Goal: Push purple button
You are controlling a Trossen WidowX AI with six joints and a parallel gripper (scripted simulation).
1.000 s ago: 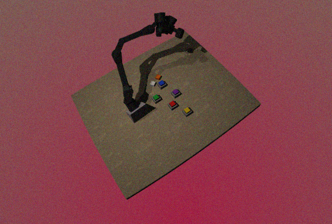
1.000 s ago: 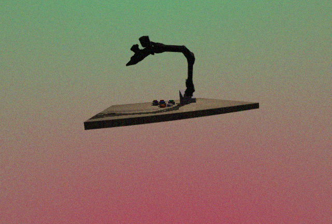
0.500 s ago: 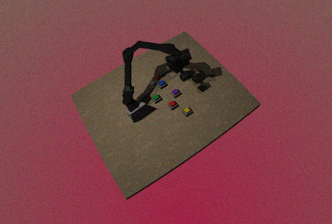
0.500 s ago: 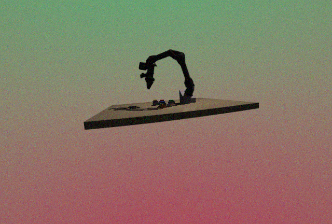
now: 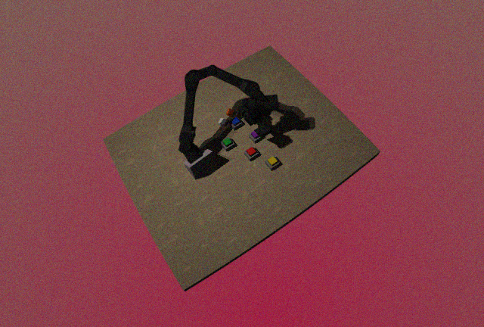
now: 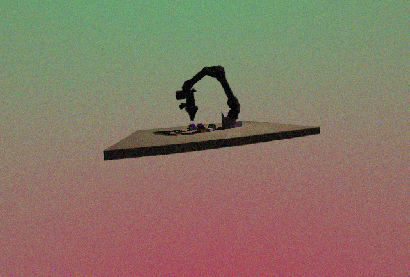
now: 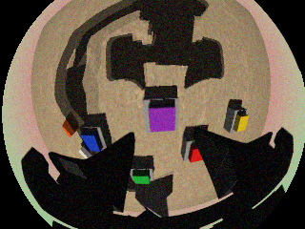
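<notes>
My gripper tip is now 4 cm above the purple button. Round my gripper tip: blue button (12 cm to the left, 4 cm below, 3 cm behind); then green button (13 cm behind, 5 cm to the left, 4 cm below); then red button (7 cm behind, 6 cm to the right, 4 cm below).
</notes>
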